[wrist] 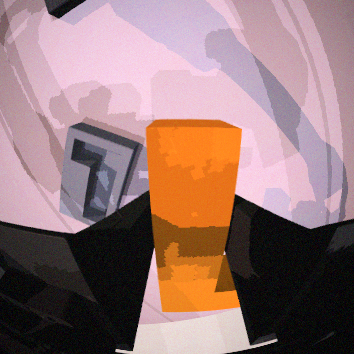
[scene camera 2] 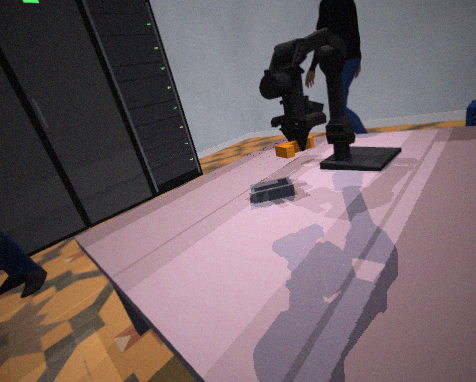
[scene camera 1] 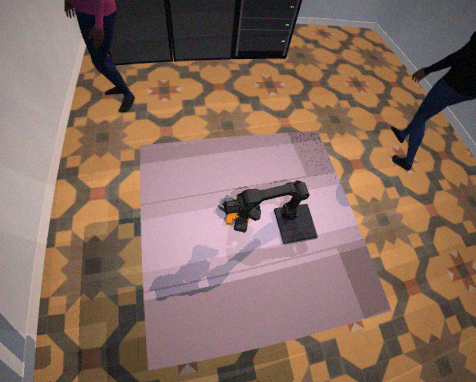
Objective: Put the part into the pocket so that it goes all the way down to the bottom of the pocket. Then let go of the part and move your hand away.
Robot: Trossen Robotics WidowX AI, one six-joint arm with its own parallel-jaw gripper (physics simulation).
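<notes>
An orange part is held between the black fingers of my gripper, which is shut on it. In scene camera 2 the part is in the air, above and behind the grey block, apart from it. The block lies on the table; in the wrist view it is left of the part, turned at an angle. Its dark, hook-shaped pocket looks empty. In scene camera 1 the arm partly hides block and part. The part's lower end is hidden in the wrist view.
The arm's black base plate stands on the pink table. Shadows fall across the tabletop. Dark cabinets and standing people are beyond the table.
</notes>
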